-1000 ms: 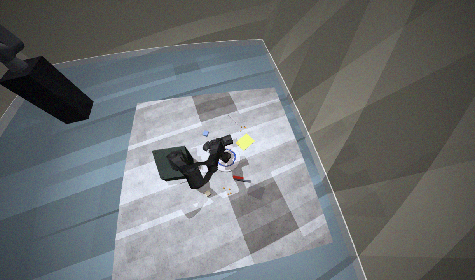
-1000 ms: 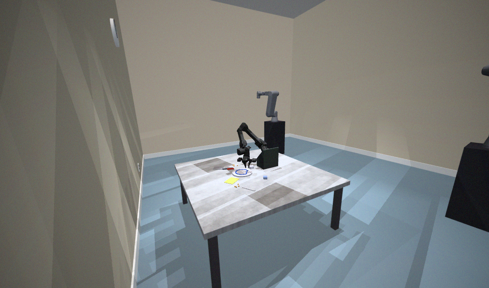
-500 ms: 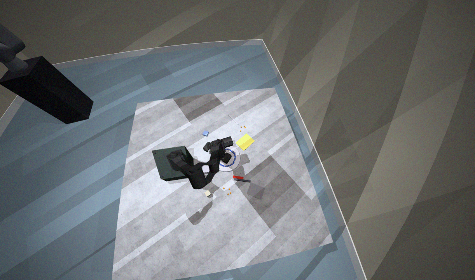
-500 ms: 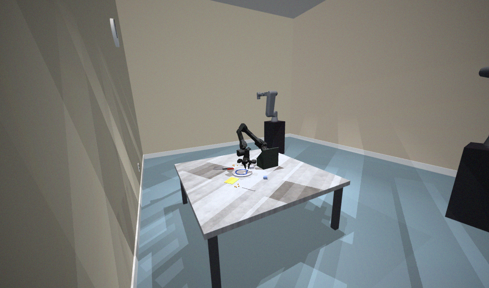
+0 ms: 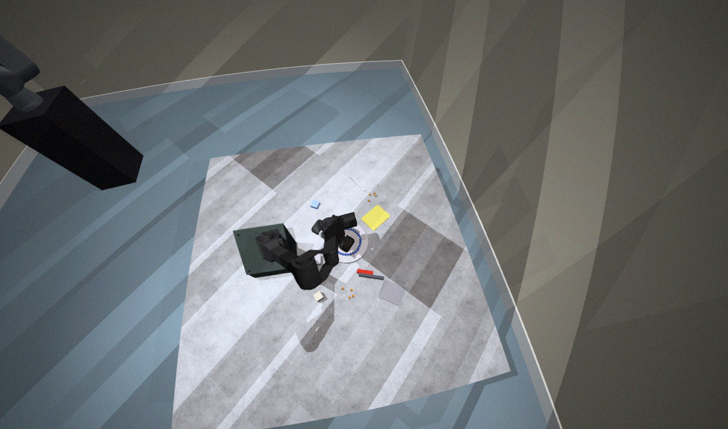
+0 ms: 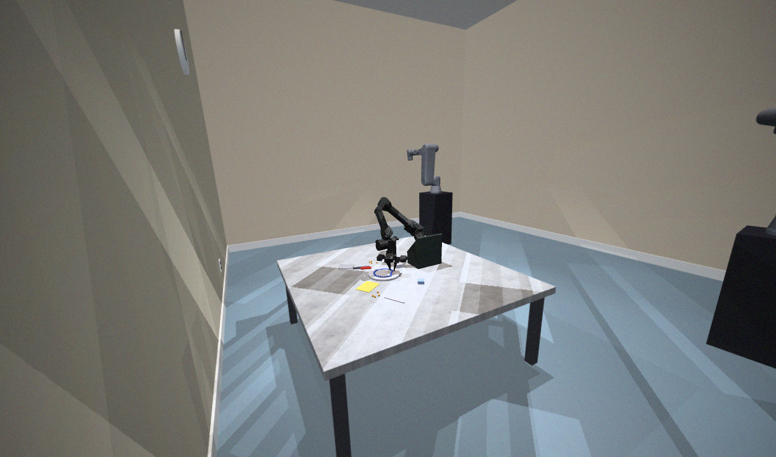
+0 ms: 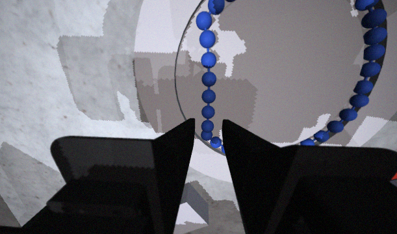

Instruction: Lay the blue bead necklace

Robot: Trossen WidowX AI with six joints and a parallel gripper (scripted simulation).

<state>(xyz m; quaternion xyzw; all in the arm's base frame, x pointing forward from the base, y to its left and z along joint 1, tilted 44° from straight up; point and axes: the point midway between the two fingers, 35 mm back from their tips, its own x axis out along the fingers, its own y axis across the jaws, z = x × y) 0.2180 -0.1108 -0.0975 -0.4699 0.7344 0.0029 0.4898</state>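
Now: gripper tip 5 cm short of the round white bead board, 1 cm to the left of it and 1 cm above it. Round my gripper tip: blue block (22 cm to the left, 5 cm behind, 1 cm below); then yellow sheet (22 cm ahead, 8 cm to the left, 1 cm below); then grey tool (18 cm to the right, 11 cm ahead, 1 cm below).
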